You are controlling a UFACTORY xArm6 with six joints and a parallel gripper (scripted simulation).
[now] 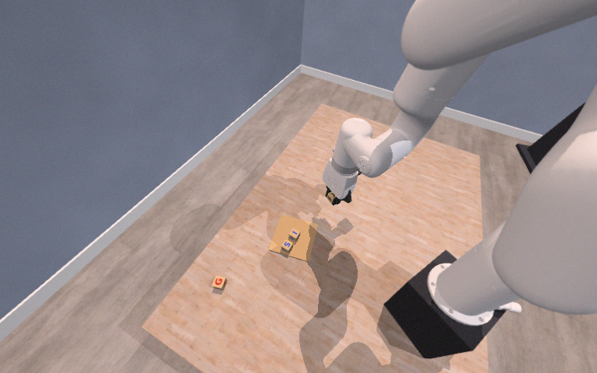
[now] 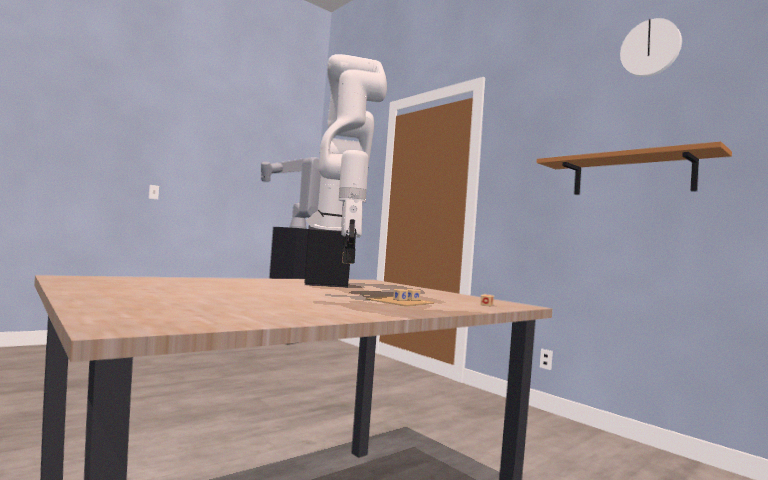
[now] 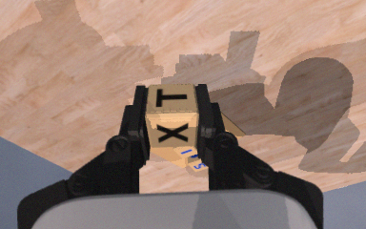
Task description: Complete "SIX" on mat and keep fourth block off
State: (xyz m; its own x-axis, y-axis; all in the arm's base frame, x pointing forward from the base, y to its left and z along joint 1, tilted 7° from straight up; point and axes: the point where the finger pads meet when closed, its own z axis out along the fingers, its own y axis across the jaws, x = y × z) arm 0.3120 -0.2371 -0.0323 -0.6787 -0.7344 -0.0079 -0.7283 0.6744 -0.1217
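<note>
Now: the i block 13 cm to the left of my hand, 10 cm below it and 10 cm ahead of it. The rest, counted from my hand: s block: 17 cm to the left, 11 cm ahead, 10 cm below; x block: 1 cm below; mat: 13 cm to the left, 12 cm below, 10 cm ahead.
</note>
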